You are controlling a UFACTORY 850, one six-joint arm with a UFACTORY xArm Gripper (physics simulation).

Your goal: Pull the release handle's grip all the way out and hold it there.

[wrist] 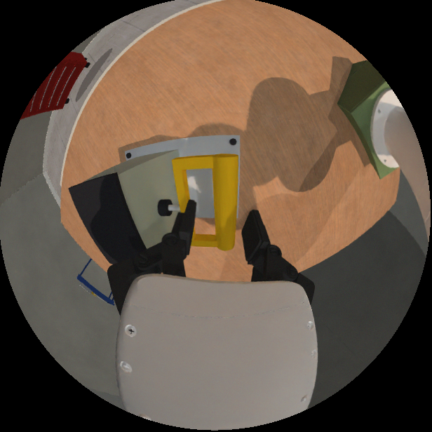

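Note:
The release handle is a yellow frame with a thick round grip (226,195) on its right side. It stands out from a pale green-grey housing (150,192) with a black face, on a grey metal plate (210,144). A black knob (164,207) on a short rod shows left of the frame. My gripper (220,216) is partly open, its fingers on either side of the grip. The left fingertip overlaps the frame's thin inner bar, and the right finger is apart from the grip, to its right. The left finger hides part of the frame.
The wooden table (200,65) carries the plate. A green base (356,117) with a pale round arm part is at the right, its shadow beside it. A red slatted object (54,85) is at the upper left, and a blue bar (95,290) shows beyond the lower left table edge.

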